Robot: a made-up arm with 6 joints.
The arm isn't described. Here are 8 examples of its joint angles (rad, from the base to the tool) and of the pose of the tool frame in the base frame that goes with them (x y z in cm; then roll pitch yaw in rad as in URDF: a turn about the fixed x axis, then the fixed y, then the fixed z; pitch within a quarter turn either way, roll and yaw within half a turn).
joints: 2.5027 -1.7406 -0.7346 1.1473 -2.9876 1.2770
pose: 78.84 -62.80 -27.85 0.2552 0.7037 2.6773
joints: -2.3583 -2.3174 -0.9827 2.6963 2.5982 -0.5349
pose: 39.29 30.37 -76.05 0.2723 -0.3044 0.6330
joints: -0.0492 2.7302 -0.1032 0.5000 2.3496 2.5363
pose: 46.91 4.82 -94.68 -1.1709 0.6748 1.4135
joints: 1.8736 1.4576 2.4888 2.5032 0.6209 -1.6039
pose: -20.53 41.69 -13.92 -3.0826 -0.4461 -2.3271
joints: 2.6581 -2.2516 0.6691 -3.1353 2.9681 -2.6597
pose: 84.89 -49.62 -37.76 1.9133 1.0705 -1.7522
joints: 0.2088 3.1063 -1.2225 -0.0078 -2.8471 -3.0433
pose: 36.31 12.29 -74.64 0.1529 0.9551 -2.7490
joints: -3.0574 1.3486 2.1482 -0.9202 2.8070 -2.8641
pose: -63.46 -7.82 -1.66 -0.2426 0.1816 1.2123
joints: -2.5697 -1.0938 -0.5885 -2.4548 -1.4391 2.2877
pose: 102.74 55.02 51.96 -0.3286 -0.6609 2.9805
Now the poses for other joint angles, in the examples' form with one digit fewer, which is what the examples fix.
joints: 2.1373 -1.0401 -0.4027 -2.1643 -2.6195 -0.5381
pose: 50.1 -93.1 61.7 1.404 -0.046 -2.135
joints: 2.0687 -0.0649 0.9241 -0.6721 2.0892 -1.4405
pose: -13.9 24.9 116.2 -2.764 -0.447 -0.119
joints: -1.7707 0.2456 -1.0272 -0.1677 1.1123 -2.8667
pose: 5.0 8.1 130.2 -0.213 -0.289 1.577
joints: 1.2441 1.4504 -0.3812 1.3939 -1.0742 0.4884
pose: 40.7 113.3 47.8 1.023 -0.794 2.032
